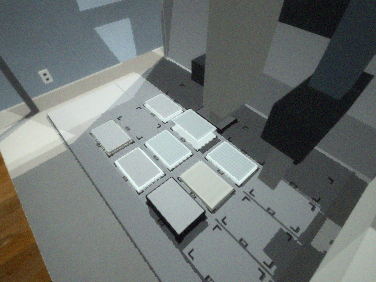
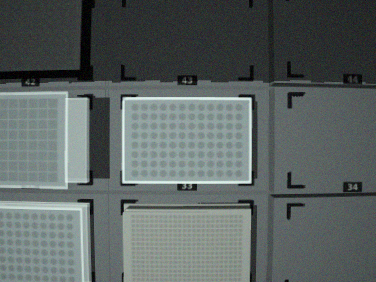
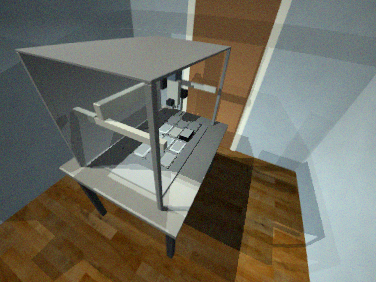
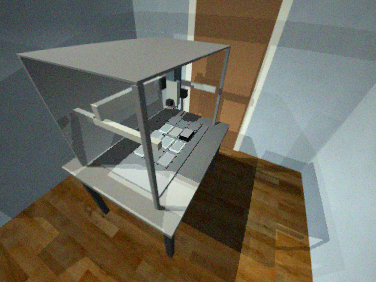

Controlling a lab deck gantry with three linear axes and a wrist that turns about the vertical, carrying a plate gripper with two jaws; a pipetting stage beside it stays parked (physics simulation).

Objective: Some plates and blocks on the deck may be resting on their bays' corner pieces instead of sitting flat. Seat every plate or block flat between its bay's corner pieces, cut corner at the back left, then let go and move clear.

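Where they show: gripper, fingertip midpoint: (image 1: 278, 170) (image 3: 177, 109) (image 4: 177, 109); robot's base, link origin: (image 1: 90, 133) (image 3: 168, 168) (image 4: 166, 168).
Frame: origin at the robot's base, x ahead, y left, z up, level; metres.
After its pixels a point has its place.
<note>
The clear round-well plate (image 1: 232, 162) {z 0.014, x 0.399, y 0.252 m} (image 2: 187, 140) {z 0.014, x 0.392, y 0.257 m} sits in bay 33, square and centred between its corner pieces; small tilt cannot be told. The tall clear block (image 1: 194, 125) {z 0.042, x 0.235, y 0.254 m} (image 2: 31, 140) {z 0.042, x 0.259, y 0.257 m} is in bay 32. The clear plate (image 1: 169, 149) {z 0.014, x 0.239, y 0.147 m} (image 2: 40, 245) {z 0.014, x 0.247, y 0.152 m} and cream plate (image 1: 206, 185) {z 0.014, x 0.400, y 0.144 m} (image 2: 187, 245) {z 0.014, x 0.392, y 0.155 m} are in front of them. A black-sided block (image 1: 176, 207) {z 0.042, x 0.403, y 0.039 m} stands at the front. Other pale plates (image 1: 140, 169) {z 0.014, x 0.240, y 0.041 m} (image 1: 162, 106) {z 0.014, x 0.067, y 0.253 m} (image 1: 111, 136) {z 0.014, x 0.073, y 0.042 m} stand to the left. A black-rimmed plate (image 2: 40, 35) {z 0.014, x 0.247, y 0.360 m} shows in bay 42. My gripper (image 1: 297, 160) is raised right of the bay 33 plate, empty and apparently open; its far jaw is hard to see.
The parked pipetting stage's pale column (image 1: 240, 55) {z 0.380, x 0.419, y 0.153 m} rises behind the plates and hides part of the back row. Bays 43 and 34 show bare corner pieces. The enclosure's posts (image 3: 156, 150) {z 0.451, x -0.268, y -0.114 m} (image 4: 147, 150) {z 0.452, x -0.271, y -0.113 m} stand at the table's corners.
</note>
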